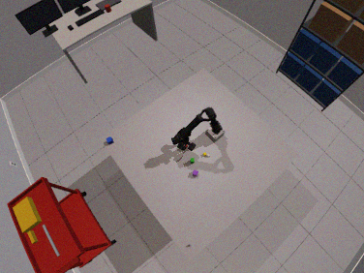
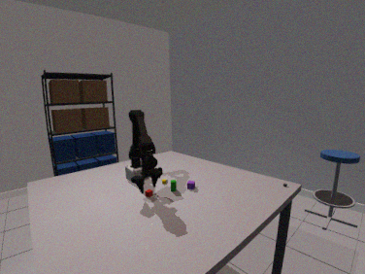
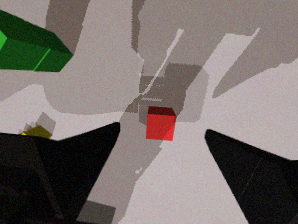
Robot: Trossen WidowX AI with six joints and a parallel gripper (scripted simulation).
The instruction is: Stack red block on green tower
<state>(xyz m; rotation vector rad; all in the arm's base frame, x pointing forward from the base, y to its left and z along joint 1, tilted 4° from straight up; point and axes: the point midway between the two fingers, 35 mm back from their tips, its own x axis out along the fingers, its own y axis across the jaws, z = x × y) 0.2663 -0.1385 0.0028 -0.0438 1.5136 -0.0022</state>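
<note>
Now: the red block 20 mm below my gripper tip. Round my gripper tip: blue block (380 mm ahead, 570 mm to the right, 10 mm below); then yellow block (50 mm behind, 180 mm to the left, 20 mm below); then purple block (130 mm ahead, 220 mm to the left, 20 mm below).
</note>
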